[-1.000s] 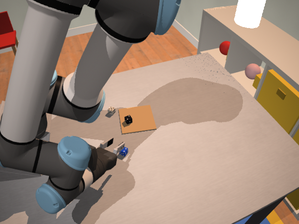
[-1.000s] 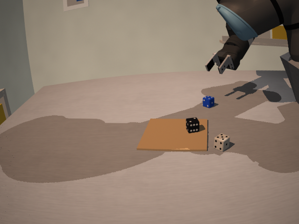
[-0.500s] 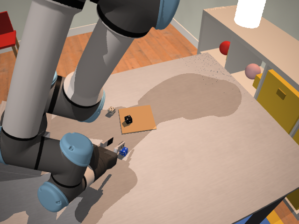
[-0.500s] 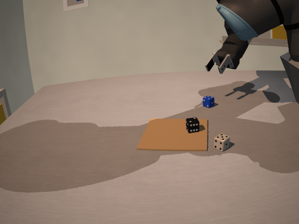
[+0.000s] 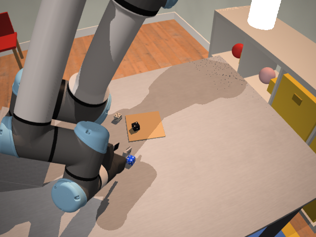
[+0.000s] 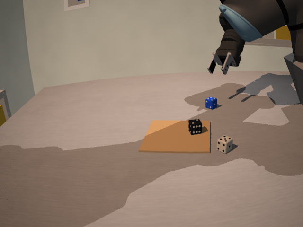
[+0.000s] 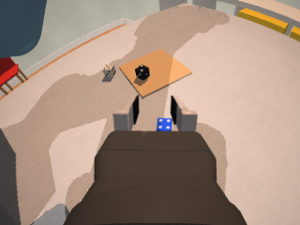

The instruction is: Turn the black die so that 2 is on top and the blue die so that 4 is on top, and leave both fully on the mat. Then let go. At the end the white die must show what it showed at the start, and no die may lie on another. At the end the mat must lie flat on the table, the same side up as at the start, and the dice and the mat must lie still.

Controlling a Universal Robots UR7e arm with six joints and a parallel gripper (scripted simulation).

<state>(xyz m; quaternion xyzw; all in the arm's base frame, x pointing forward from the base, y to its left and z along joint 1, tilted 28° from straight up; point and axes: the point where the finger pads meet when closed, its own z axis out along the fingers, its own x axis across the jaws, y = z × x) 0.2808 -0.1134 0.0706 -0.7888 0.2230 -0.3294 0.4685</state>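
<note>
Right now my hand is 100 mm above the blue die, 30 mm short of it and 20 mm to the right of it. The rest, counted from my hand: white die 240 mm to the left, 100 mm below, 50 mm ahead; black die 160 mm to the left, 100 mm ahead, 90 mm below; orange mat 160 mm to the left, 140 mm ahead, 110 mm below.
</note>
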